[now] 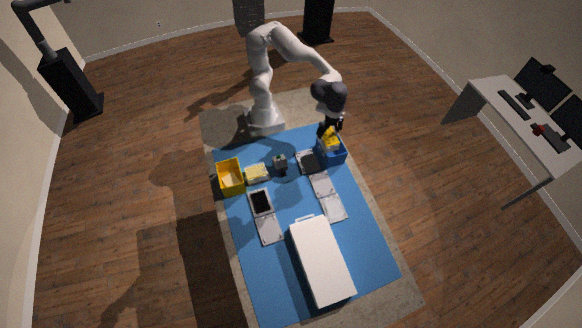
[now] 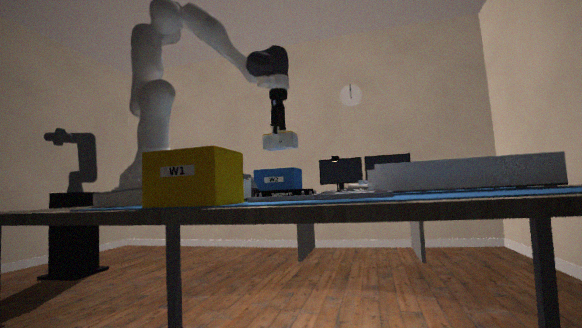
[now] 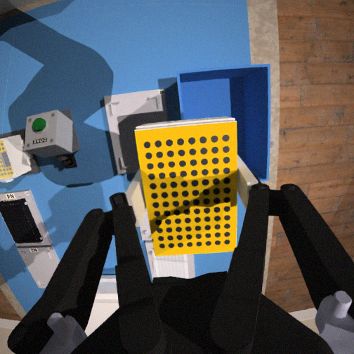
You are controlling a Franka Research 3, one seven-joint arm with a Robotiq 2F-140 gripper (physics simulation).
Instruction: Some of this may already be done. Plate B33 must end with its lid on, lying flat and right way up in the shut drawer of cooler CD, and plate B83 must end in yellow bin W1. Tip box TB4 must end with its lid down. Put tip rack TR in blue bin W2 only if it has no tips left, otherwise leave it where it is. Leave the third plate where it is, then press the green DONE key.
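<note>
My gripper is shut on the tip rack, held level above the near-left part of blue bin W2. The rack's yellow top shows dark, empty holes and no tips. Yellow bin W1 holds a pale flat thing. The tip box stands beside W1; its lid state is unclear. A black plate lies in nest N1. A white plate lies near the cooler. The green DONE key is up on its box.
The white cooler stands at the mat's far end from the arm, its drawer apparently shut. Bare grey nests are beside W2, beside the white plate, and at N2.
</note>
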